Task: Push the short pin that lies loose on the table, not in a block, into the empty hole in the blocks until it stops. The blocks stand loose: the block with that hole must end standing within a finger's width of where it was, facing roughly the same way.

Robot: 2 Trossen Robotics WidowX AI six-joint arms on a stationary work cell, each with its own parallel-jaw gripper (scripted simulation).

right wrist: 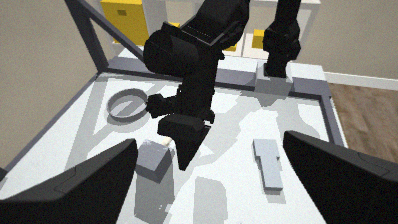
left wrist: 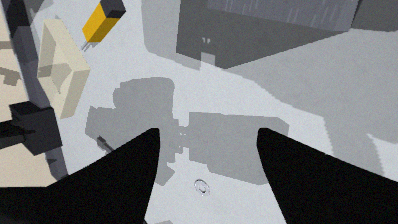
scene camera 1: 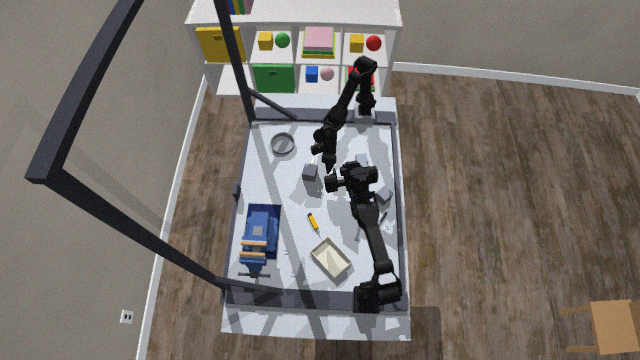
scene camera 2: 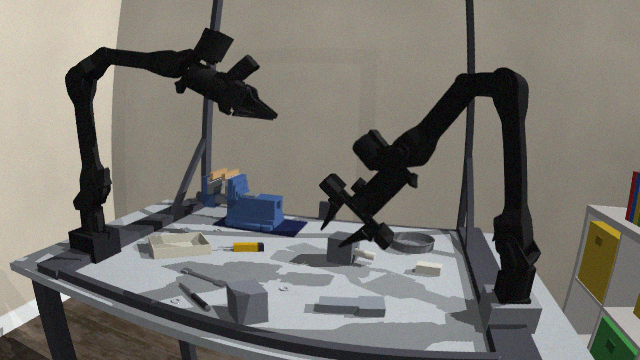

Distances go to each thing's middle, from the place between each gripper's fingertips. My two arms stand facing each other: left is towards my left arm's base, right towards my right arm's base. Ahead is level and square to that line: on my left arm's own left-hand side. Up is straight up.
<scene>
Right now the grey round dish point(scene camera 2: 418, 240) is 230 mm behind my left hand, 160 mm to the left of it and 90 mm below it. From my left hand the other things lie so: cream tray point(scene camera 2: 195, 244) (30 mm ahead, 390 mm to the right, 100 mm below).
My right hand is 330 mm above the cream tray, 230 mm to the left of it and 40 mm past it. Round my right hand: grey round dish: 330 mm below, 320 mm to the left, 300 mm behind.
</scene>
